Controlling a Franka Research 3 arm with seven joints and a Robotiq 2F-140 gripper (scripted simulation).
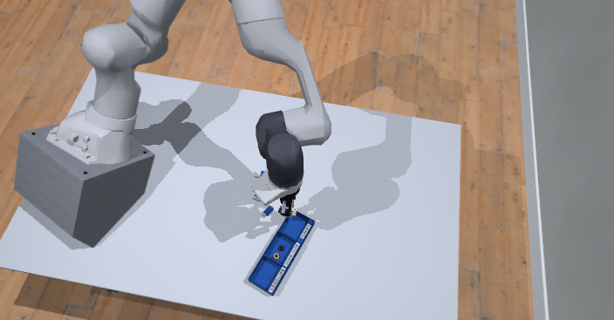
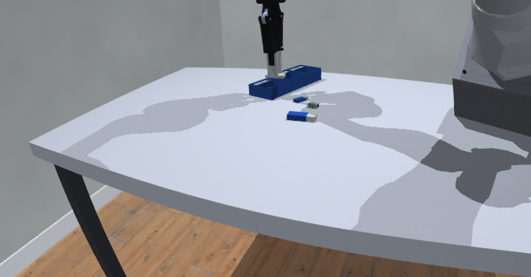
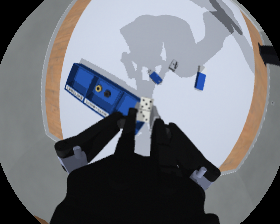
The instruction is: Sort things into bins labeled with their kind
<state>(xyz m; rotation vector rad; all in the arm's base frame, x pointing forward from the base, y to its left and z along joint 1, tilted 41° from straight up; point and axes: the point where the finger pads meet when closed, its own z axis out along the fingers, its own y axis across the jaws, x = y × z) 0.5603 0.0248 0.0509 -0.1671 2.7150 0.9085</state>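
The black disc is 10 cm to the right of my hand, 8 cm below it and 2 cm ahead of it. The rest, counted from my hand: grey block 12 cm behind, 9 cm below, 2 cm to the left; then cream domino 3 cm below; then blue block 9 cm below, 7 cm behind, 1 cm to the right.
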